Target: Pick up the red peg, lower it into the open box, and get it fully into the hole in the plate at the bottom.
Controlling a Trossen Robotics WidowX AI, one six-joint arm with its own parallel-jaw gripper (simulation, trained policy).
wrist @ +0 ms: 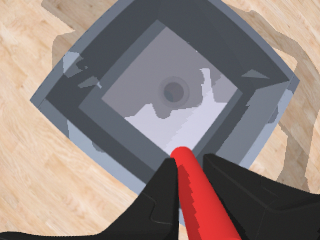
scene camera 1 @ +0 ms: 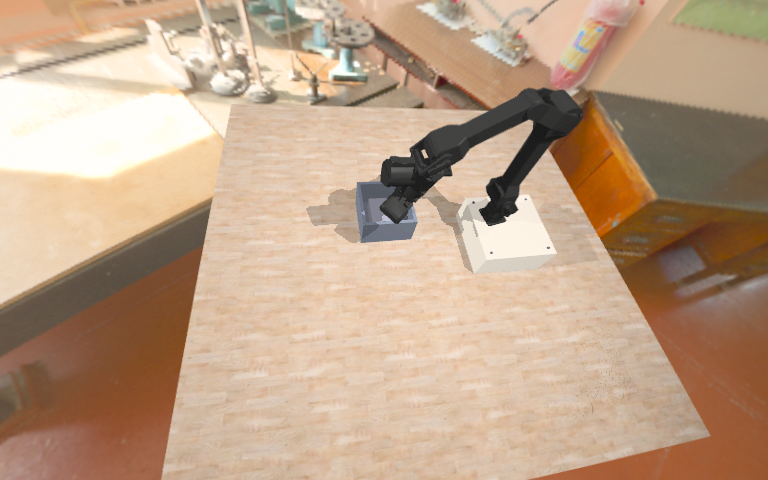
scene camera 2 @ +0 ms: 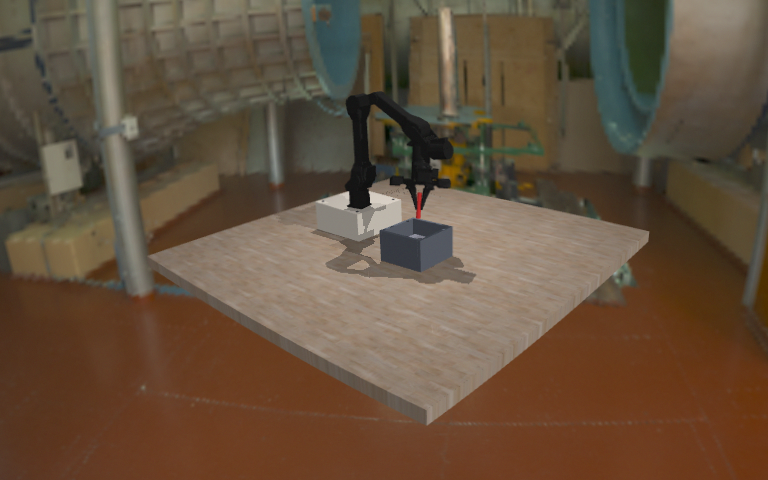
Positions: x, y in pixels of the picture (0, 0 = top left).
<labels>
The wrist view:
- my gripper: 188, 164
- grey box: 70, 96
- light plate: 199, 90
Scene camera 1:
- my gripper: 398, 202
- grey box: 380, 231
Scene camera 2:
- my gripper: 418, 209
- grey box: 396, 247
</labels>
